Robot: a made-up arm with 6 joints. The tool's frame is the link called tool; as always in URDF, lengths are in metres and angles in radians. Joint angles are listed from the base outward.
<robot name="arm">
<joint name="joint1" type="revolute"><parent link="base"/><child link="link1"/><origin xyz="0 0 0.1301"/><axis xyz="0 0 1"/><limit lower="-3.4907" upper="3.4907"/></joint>
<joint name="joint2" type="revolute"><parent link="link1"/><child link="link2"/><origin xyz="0 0 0"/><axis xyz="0 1 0"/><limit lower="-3.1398" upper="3.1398"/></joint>
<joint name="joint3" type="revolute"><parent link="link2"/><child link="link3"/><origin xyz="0 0 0.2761"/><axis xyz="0 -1 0"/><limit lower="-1.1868" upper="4.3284"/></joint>
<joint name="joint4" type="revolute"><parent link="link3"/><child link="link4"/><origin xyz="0 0 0"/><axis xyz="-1 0 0"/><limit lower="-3.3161" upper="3.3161"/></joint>
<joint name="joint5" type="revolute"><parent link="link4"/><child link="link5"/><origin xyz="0.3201 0 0"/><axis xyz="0 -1 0"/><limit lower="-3.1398" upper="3.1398"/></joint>
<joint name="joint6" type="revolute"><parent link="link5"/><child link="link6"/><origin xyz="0 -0.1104 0"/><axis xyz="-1 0 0"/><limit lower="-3.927" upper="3.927"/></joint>
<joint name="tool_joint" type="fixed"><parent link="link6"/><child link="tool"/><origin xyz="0 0 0"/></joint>
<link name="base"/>
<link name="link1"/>
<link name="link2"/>
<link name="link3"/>
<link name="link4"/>
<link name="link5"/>
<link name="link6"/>
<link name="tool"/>
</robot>
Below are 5 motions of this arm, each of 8 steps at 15 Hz.
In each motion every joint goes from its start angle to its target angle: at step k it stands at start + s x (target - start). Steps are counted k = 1, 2, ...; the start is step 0. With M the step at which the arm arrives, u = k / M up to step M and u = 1 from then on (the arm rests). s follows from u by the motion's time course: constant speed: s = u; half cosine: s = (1 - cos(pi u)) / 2; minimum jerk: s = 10 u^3 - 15 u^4 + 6 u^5.
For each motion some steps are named. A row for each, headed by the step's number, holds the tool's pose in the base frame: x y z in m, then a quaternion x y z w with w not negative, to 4 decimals.
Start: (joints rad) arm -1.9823 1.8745 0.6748 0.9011 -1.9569 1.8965
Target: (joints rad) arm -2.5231 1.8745 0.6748 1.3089 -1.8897 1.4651
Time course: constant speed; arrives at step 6
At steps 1, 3, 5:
1: -0.2781 -0.3771 -0.2178 0.4469 0.5715 0.5997 0.3375
3: -0.3356 -0.3348 -0.2150 0.4943 0.6046 0.5447 0.3056
5: -0.3853 -0.2832 -0.2129 0.5384 0.6301 0.4911 0.2681

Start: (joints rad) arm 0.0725 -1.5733 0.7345 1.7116 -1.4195 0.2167
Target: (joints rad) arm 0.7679 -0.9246 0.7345 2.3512 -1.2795 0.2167
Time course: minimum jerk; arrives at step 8
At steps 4, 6, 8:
4: -0.4591 -0.1514 0.4710 0.0410 -0.0647 -0.7342 0.6746
6: -0.3250 -0.1773 0.5845 -0.0961 -0.0246 -0.7222 0.6846
8: -0.2891 -0.1711 0.6083 -0.1342 -0.0250 -0.7166 0.6840

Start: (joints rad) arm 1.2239 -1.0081 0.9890 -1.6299 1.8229 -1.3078
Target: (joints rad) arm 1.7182 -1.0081 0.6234 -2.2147 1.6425 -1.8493
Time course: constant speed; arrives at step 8
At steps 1, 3, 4, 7, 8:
1: -0.0845 -0.2366 0.6152 -0.6329 0.0877 0.0227 0.7690
3: -0.0658 -0.2153 0.6145 -0.6258 -0.0104 0.0918 0.7745
4: -0.0587 -0.2053 0.6130 -0.6163 -0.0569 0.1320 0.7743
7: -0.0445 -0.1796 0.6055 -0.5658 -0.1790 0.2719 0.7576
8: -0.0413 -0.1728 0.6023 -0.5427 -0.2120 0.3236 0.7455

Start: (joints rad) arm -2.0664 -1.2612 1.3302 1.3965 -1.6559 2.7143
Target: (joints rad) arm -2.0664 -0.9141 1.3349 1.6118 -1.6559 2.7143
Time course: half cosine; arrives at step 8
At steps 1, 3, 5, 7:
1: 0.2648 0.5282 0.2965 -0.0958 -0.7520 0.6362 0.1435
3: 0.2621 0.5098 0.3501 -0.1314 -0.7741 0.6066 0.1244
5: 0.2541 0.4760 0.4231 -0.1821 -0.8015 0.5606 0.1010
7: 0.2457 0.4469 0.4720 -0.2179 -0.8179 0.5253 0.0872

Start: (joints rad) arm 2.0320 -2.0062 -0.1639 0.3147 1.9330 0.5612
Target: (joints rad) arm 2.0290 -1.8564 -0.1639 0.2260 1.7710 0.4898
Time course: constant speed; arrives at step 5
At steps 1, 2, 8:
1: 0.2553 -0.2770 0.3243 0.7426 -0.5394 -0.3937 0.0500
2: 0.2522 -0.2699 0.3354 0.7508 -0.5466 -0.3654 0.0633
8: 0.2417 -0.2469 0.3670 0.7716 -0.5631 -0.2777 0.1023

